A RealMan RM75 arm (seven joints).
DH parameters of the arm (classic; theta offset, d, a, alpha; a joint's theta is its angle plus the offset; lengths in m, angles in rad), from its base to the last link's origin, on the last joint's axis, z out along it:
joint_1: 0 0.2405 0 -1.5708
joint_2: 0 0 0 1.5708
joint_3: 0 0.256 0 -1.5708
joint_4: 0 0 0 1.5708
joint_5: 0 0.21 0 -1.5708
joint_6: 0 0 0 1.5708
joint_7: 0 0.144 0 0
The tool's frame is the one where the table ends.
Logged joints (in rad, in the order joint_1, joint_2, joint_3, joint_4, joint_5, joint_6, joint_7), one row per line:
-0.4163 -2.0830 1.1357 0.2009 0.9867 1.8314 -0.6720
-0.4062 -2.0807 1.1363 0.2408 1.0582 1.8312 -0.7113
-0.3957 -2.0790 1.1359 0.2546 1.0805 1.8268 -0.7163
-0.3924 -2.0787 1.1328 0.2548 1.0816 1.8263 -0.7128
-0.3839 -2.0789 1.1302 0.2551 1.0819 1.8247 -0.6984
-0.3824 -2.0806 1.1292 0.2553 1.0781 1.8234 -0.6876
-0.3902 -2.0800 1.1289 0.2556 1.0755 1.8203 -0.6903
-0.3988 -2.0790 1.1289 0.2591 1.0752 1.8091 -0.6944
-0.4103 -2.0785 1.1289 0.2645 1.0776 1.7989 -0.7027
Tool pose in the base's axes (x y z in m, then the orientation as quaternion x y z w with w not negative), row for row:
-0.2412 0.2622 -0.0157 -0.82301 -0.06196 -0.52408 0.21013
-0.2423 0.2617 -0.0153 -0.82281 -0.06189 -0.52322 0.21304
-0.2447 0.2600 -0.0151 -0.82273 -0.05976 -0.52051 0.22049
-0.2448 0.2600 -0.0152 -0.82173 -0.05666 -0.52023 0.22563
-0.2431 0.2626 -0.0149 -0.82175 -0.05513 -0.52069 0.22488
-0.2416 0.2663 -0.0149 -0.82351 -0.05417 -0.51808 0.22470
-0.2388 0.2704 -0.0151 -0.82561 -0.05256 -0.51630 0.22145
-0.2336 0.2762 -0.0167 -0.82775 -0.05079 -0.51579 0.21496
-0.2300 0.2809 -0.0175 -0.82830 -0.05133 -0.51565 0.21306
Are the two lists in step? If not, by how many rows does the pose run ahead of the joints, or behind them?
The pose runs 2 rows ahead of the joints: the pose in row i belongs to the joints in row i + 2.
